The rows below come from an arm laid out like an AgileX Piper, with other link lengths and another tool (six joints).
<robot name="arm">
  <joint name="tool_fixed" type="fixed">
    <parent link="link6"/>
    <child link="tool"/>
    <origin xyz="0.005 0.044 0.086" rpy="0 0.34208 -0.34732"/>
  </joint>
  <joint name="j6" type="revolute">
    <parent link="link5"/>
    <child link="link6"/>
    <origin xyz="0 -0.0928 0" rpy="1.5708 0 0"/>
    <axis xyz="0 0 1"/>
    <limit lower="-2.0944" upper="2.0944"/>
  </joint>
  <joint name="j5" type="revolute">
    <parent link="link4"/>
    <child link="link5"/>
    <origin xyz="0 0 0" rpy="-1.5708 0 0"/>
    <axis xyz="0 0 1"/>
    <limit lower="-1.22" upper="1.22"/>
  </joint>
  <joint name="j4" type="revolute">
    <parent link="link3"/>
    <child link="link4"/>
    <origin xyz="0.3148 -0.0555 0" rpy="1.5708 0 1.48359"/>
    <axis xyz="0 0 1"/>
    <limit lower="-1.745" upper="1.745"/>
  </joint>
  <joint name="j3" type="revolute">
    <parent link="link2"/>
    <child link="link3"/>
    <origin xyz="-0.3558 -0.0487 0" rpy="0 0 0"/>
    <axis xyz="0 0 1"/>
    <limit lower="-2.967" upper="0"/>
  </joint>
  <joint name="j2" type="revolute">
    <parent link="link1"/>
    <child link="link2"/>
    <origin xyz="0 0 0" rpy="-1.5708 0 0"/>
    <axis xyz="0 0 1"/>
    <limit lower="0" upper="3.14"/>
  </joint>
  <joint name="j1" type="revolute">
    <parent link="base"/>
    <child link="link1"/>
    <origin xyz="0 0 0.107" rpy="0 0 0"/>
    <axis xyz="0 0 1"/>
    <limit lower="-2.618" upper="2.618"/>
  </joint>
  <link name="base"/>
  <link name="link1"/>
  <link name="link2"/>
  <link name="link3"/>
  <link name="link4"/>
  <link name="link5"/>
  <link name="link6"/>
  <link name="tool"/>
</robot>
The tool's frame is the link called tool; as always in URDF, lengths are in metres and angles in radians.
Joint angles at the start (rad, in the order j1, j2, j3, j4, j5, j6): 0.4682 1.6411 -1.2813 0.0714 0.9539 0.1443
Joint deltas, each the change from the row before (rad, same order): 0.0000 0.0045 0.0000 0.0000 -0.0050 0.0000; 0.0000 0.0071 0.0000 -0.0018 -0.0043 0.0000; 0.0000 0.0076 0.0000 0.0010 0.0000 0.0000; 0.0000 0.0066 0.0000 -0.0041 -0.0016 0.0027; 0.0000 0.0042 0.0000 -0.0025 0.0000 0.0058; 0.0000 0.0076 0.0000 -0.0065 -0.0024 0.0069; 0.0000 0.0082 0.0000 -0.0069 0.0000 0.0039; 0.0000 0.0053 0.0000 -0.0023 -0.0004 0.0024; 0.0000 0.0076 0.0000 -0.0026 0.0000 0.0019; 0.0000 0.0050 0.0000 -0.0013 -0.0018 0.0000; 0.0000 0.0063 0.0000 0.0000 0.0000 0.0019; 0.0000 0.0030 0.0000 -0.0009 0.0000 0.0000; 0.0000 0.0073 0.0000 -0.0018 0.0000 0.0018
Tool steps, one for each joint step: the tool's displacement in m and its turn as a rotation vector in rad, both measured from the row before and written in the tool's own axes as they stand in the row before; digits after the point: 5 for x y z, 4 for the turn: -0.00137 -0.00028 0.00173 0.0002 -0.0005 0.0003; -0.00148 -0.00055 0.00306 0.0013 0.0031 -0.0002; -0.00093 -0.00002 0.00340 -0.0022 0.0073 0.0003; -0.00099 -0.00078 0.00308 0.0021 0.0056 0.0015; -0.00063 -0.00048 0.00196 -0.0003 0.0045 0.0047; -0.00132 -0.00117 0.00355 0.0030 0.0061 0.0047; -0.00085 -0.00110 0.00403 0.0039 0.0091 0.0016; -0.00070 -0.00042 0.00247 0.0006 0.0052 0.0015; -0.00087 -0.00046 0.00357 0.0006 0.0079 0.0009; -0.00084 -0.00029 0.00224 0.0008 0.0034 -0.0004; -0.00081 -0.00008 0.00285 -0.0016 0.0062 0.0017; -0.00032 -0.00015 0.00141 0.0004 0.0031 -0.0003; -0.00086 -0.00034 0.00340 0.0000 0.0075 0.0010
